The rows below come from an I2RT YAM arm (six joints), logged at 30 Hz.
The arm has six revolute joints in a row. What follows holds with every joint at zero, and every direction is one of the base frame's.
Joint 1 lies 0.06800 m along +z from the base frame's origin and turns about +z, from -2.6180 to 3.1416 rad.
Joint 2 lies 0.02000 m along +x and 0.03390 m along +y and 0.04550 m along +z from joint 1 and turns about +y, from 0.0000 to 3.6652 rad.
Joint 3 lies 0.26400 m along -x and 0.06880 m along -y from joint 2 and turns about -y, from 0.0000 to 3.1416 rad.
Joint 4 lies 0.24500 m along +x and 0.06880 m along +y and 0.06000 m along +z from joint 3 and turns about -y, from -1.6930 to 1.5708 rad.
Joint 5 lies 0.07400 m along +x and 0.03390 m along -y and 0.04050 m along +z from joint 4 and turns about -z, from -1.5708 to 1.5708 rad.
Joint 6 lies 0.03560 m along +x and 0.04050 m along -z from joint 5 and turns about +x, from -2.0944 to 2.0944 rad.
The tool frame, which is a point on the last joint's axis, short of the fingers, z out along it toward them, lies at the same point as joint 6; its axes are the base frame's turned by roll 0.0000, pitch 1.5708 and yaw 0.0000 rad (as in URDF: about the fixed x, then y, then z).
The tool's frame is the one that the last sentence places.
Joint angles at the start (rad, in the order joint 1, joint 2, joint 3, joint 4, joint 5, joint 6): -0.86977, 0.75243, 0.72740, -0.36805, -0.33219, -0.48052
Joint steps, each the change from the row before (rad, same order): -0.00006, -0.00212, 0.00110, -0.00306, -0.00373, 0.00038; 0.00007, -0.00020, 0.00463, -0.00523, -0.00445, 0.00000; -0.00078, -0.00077, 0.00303, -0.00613, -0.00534, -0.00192; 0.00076, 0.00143, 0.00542, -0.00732, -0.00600, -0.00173; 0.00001, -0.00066, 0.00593, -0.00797, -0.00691, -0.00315; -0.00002, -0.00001, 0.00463, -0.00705, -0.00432, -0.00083; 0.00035, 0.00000, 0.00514, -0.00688, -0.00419, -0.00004; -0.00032, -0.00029, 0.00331, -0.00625, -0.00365, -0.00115; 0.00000, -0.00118, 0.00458, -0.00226, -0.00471, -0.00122; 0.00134, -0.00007, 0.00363, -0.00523, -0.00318, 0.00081; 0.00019, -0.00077, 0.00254, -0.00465, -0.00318, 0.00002; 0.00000, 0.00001, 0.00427, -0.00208, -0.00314, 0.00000
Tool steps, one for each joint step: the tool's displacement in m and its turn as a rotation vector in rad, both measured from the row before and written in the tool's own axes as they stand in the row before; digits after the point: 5 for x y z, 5 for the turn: -0.00030, 0.00023, -0.00063, -0.00319, -0.00184, 0.00035; -0.00099, -0.00006, -0.00068, -0.00418, -0.00174, 0.00011; -0.00043, 0.00008, -0.00063, -0.00506, -0.00028, -0.00085; -0.00095, 0.00006, -0.00040, -0.00743, -0.00025, -0.00087; -0.00119, 0.00006, -0.00098, -0.00672, -0.00208, -0.00267; -0.00078, 0.00003, -0.00066, -0.00486, -0.00002, 0.00003; -0.00097, 0.00003, -0.00071, -0.00477, -0.00064, 0.00045; -0.00046, 0.00008, -0.00056, -0.00410, 0.00057, -0.00008; -0.00133, -0.00011, -0.00093, -0.00262, -0.00509, -0.00250; -0.00074, 0.00022, -0.00047, -0.00465, -0.00065, 0.00088; -0.00045, 0.00017, -0.00053, -0.00356, -0.00045, 0.00045; -0.00112, -0.00019, -0.00062, -0.00182, -0.00326, -0.00082
